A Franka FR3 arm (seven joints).
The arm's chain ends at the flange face. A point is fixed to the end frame.
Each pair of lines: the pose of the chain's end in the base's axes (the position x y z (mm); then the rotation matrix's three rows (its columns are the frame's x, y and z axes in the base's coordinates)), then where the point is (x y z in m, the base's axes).
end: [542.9 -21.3 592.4], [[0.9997 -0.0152 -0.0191], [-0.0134 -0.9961 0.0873], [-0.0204 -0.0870 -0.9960]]
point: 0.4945 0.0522 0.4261
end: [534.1 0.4 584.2], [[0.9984 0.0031 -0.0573], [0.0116 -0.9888 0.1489], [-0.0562 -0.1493 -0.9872]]
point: 0.4781 0.0830 0.4247
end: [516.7 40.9 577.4], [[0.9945 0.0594 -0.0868], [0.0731 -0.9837 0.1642], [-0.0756 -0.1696 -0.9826]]
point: 0.4525 0.1230 0.4207
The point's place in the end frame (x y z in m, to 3 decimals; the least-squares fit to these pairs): -0.046 -0.058 0.173
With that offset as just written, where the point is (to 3 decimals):
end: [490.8 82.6 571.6], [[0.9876 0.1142 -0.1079], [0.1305 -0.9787 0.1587], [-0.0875 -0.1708 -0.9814]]
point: 0.420 0.161 0.416
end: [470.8 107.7 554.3], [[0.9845 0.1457 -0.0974], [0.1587 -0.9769 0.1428], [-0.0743 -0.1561 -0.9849]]
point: 0.400 0.182 0.396
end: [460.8 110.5 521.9], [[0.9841 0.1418 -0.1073], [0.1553 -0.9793 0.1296], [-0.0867 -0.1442 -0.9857]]
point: 0.389 0.183 0.364
